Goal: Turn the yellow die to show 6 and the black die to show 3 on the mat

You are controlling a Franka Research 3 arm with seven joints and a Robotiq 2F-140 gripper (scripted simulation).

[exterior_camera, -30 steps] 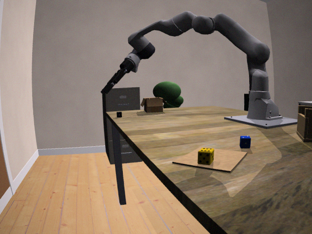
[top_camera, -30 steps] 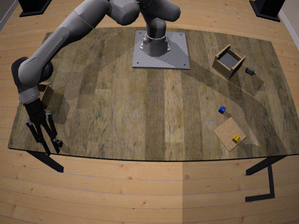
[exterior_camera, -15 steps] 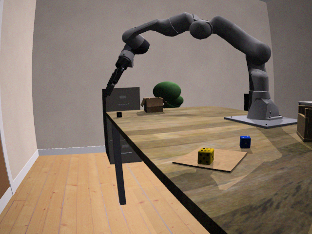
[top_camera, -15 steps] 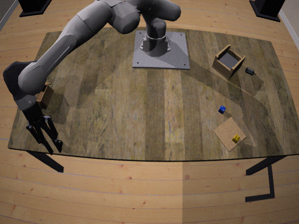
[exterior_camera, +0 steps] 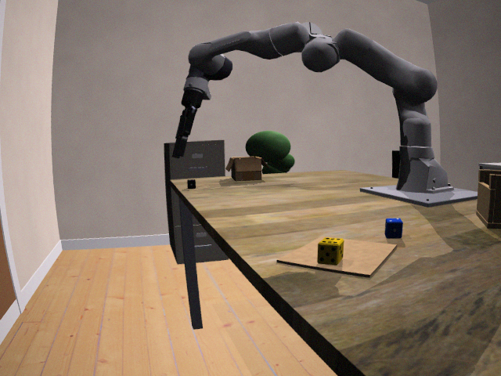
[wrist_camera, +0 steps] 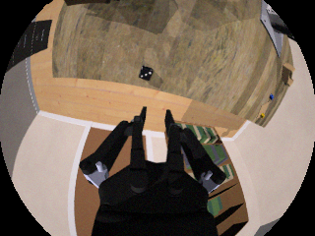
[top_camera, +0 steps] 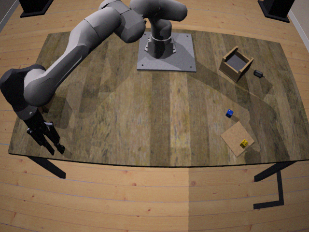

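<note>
Now: the black die 4 cm behind my hand, 3 cm to the right of it and 13 cm below it. From my hand the other things lie so: cardboard box: 30 cm behind, 24 cm to the right, 10 cm below; then tan mat: 16 cm behind, 84 cm to the left, 15 cm below; then blue die: 29 cm behind, 80 cm to the left, 13 cm below.
</note>
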